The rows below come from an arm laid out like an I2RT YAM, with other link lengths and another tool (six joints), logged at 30 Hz.
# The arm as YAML. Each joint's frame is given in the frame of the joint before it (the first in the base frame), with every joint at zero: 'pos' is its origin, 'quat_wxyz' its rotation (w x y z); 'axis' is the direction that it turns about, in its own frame. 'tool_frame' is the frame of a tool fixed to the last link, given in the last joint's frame.
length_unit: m
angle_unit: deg
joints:
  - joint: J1
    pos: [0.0, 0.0, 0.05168]
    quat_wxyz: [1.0, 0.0, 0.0, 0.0]
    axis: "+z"
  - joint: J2
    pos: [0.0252, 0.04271, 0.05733]
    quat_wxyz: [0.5, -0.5, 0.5, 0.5]
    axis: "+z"
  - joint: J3
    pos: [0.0, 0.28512, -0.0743]
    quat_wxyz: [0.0, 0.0, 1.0, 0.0]
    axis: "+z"
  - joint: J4
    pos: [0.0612, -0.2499, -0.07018]
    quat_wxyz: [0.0, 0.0, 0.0, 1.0]
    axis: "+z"
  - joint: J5
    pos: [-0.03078, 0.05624, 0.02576]
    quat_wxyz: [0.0, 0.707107, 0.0, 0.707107]
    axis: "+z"
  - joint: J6
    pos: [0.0, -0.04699, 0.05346]
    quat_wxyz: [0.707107, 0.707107, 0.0, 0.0]
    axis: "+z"
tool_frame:
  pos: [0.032, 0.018, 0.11]
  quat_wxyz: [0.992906, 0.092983, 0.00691, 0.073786]
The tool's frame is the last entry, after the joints.
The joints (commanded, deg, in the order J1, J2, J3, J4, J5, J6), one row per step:
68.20, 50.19, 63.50, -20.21, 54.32, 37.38
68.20, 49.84, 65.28, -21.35, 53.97, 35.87
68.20, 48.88, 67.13, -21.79, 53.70, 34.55
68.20, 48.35, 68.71, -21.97, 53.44, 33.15
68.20, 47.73, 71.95, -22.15, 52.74, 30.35
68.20, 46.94, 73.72, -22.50, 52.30, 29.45
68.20, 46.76, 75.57, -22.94, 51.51, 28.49
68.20, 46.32, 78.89, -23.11, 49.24, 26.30
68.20, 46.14, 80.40, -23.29, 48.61, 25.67
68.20, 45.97, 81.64, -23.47, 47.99, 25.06
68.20, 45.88, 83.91, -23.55, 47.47, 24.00
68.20, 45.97, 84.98, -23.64, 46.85, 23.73
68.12, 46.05, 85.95, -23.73, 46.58, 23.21
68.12, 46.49, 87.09, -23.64, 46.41, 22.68
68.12, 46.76, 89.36, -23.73, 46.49, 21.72
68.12, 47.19, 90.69, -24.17, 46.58, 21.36
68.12, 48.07, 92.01, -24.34, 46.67, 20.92
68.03, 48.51, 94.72, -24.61, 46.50, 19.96
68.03, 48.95, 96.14, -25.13, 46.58, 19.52
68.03, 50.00, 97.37, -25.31, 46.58, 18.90
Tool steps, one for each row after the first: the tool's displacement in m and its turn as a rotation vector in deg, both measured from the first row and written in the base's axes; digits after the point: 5 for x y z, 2 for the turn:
-0.00163, -0.00415, 0.00992, -0.53, -0.69, 0.45
-0.00424, -0.01089, 0.02345, 0.40, -1.88, 0.77
-0.00603, -0.01565, 0.03455, 0.84, -2.94, 1.06
-0.00926, -0.02363, 0.05614, 1.55, -5.04, 1.75
-0.01242, -0.03069, 0.06809, 2.73, -6.14, 2.12
-0.01470, -0.03423, 0.07869, 3.28, -7.06, 2.85
-0.01973, -0.03978, 0.09978, 4.49, -9.30, 4.91
-0.02204, -0.04356, 0.10873, 5.26, -10.18, 5.43
-0.02413, -0.04679, 0.11605, 5.80, -10.95, 5.94
-0.02720, -0.05327, 0.12916, 6.85, -12.30, 6.25
-0.02867, -0.05454, 0.13501, 7.39, -12.87, 6.78
-0.02969, -0.05693, 0.14017, 7.61, -13.42, 6.87
-0.03004, -0.05758, 0.14594, 7.81, -13.95, 6.94
-0.03219, -0.06417, 0.15739, 8.61, -15.03, 6.62
-0.03276, -0.06630, 0.16234, 8.68, -15.32, 6.46
-0.03206, -0.06533, 0.16714, 8.51, -15.54, 6.31
-0.03463, -0.07239, 0.17968, 9.38, -16.72, 6.11
-0.03536, -0.07493, 0.18458, 9.37, -17.02, 5.94
-0.03406, -0.07226, 0.18853, 8.78, -17.20, 5.88

